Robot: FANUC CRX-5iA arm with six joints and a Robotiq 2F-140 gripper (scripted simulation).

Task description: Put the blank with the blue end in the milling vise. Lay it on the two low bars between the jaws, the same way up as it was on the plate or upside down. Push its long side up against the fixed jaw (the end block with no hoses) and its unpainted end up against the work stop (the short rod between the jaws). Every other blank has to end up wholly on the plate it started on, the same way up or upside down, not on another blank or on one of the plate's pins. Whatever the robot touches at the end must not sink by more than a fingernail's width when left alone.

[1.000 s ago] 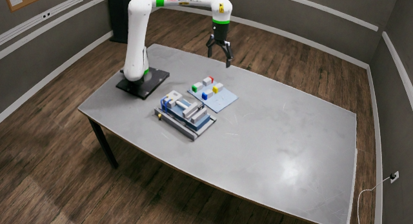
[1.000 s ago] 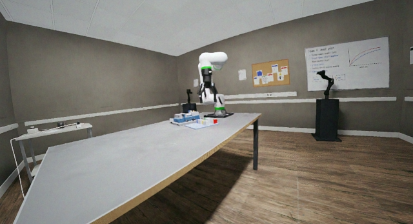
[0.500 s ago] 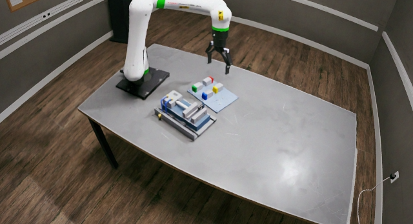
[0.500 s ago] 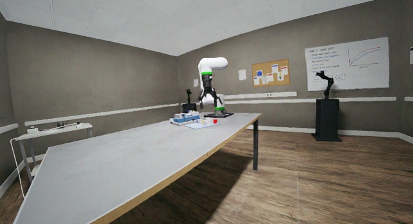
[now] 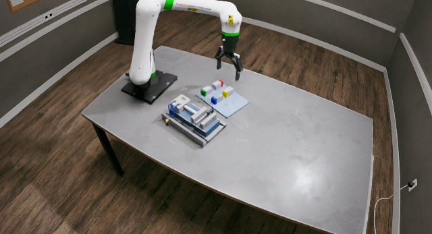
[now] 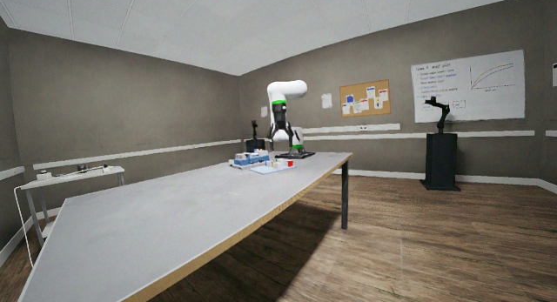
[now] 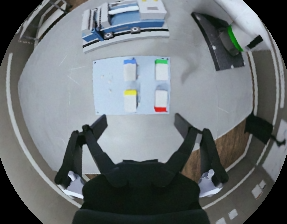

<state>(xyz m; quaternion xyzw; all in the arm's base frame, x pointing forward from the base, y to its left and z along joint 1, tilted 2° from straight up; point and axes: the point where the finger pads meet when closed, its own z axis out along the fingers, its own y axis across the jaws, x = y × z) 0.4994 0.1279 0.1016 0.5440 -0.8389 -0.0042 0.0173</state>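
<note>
Now: hand 12 cm above the yellow-ended blank, 3 cm to the left of it and 2 cm short of it. From my hand the other things lie so: plain end block: 34 cm to the right, 6 cm below, 3 cm ahead; then red-ended blank: 12 cm below, 6 cm behind, 1 cm to the left; then light blue plate: 14 cm below, 7 cm to the right.
</note>
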